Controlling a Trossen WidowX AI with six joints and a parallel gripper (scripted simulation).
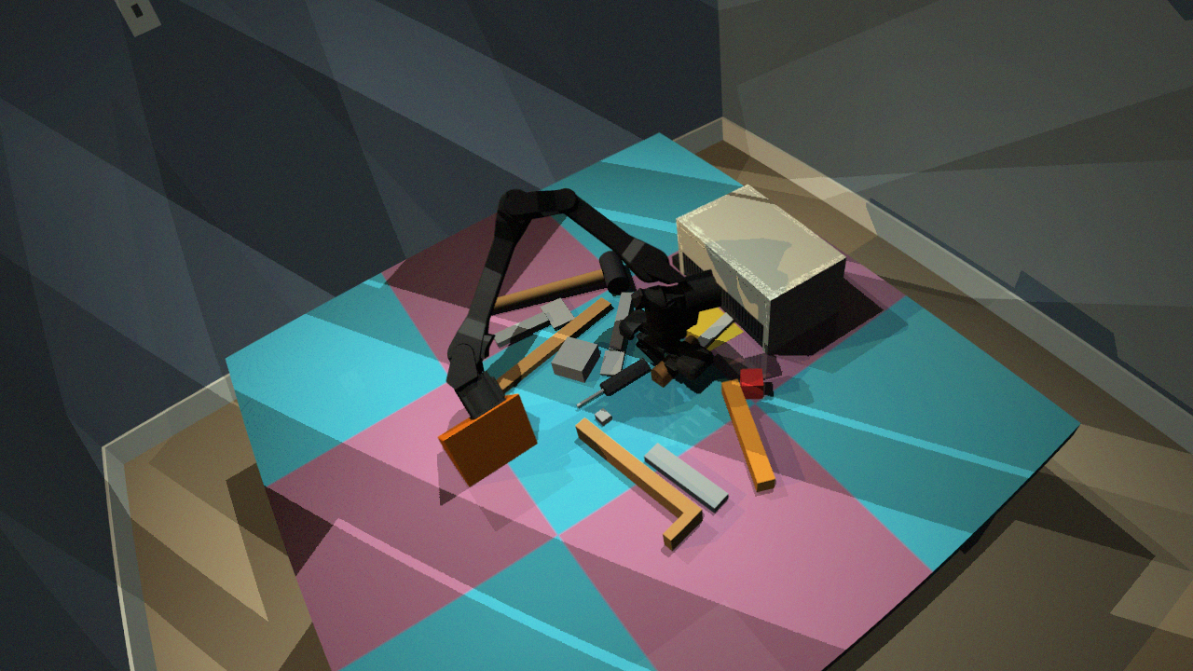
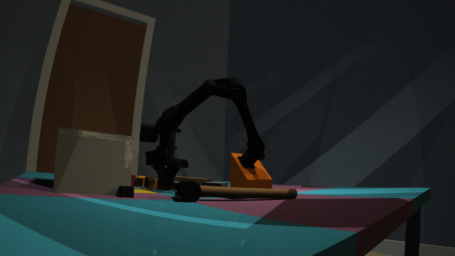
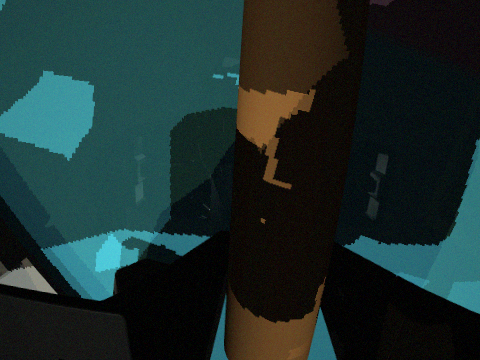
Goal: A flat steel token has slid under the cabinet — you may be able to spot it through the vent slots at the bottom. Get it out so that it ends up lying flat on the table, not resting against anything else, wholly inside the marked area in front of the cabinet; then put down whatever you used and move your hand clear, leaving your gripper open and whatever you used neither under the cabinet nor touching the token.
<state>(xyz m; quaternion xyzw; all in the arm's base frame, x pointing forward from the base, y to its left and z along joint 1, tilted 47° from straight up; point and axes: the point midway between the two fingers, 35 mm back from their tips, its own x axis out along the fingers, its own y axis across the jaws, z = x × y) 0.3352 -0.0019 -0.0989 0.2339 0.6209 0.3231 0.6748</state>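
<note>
The small grey cube lies 160 mm behind my gripper tip. Round my gripper tip: screwdriver (110 mm behind, 40 mm to the left); then red cube (90 mm ahead, 140 mm to the right, 10 mm above); then grey block (120 mm behind, 140 mm to the left, 10 mm above).
</note>
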